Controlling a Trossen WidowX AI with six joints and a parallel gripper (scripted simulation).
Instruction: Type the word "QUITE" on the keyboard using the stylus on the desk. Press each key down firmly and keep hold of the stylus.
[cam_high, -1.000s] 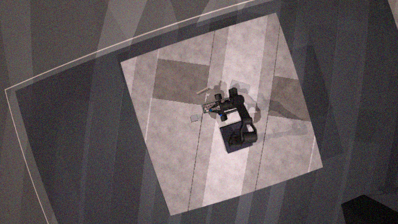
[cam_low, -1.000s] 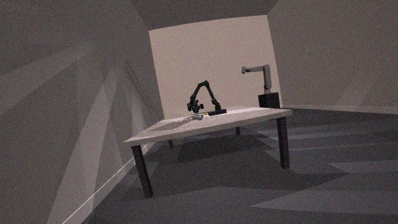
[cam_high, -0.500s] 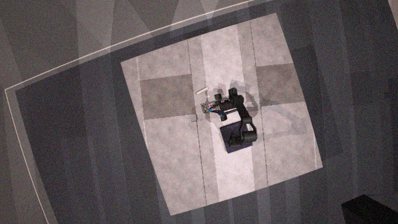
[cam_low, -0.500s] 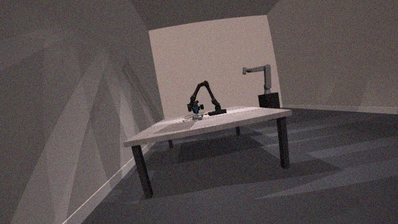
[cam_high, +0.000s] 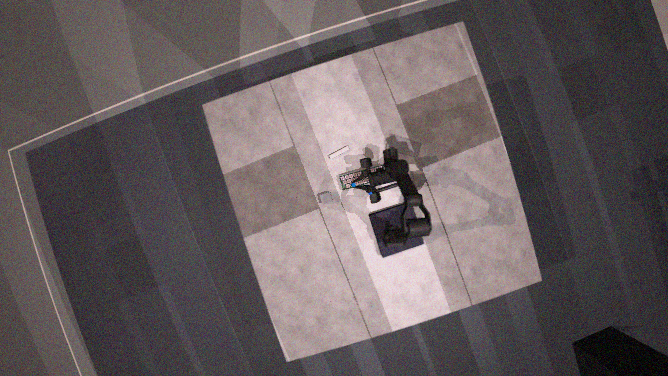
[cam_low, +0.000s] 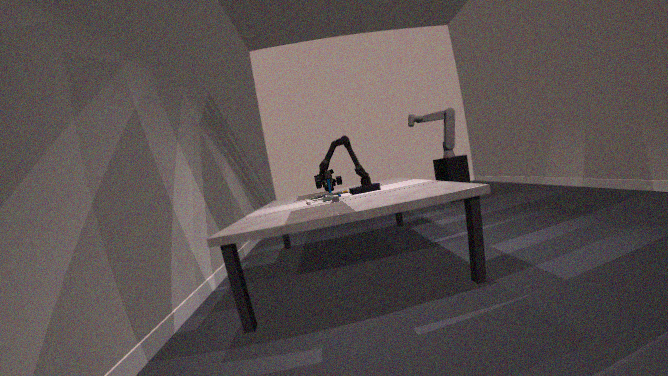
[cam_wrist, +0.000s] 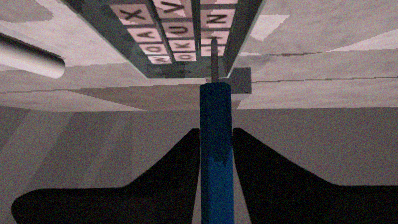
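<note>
My gripper tip is now 13 cm to the right of the small grey block, 6 cm above it and 2 cm past it. The rest, counted from my gripper tip: pale cylinder: 16 cm ahead, 6 cm below, 1 cm to the left; then blue stylus: 2 cm below; then grey stylus tip: 5 cm below.
</note>
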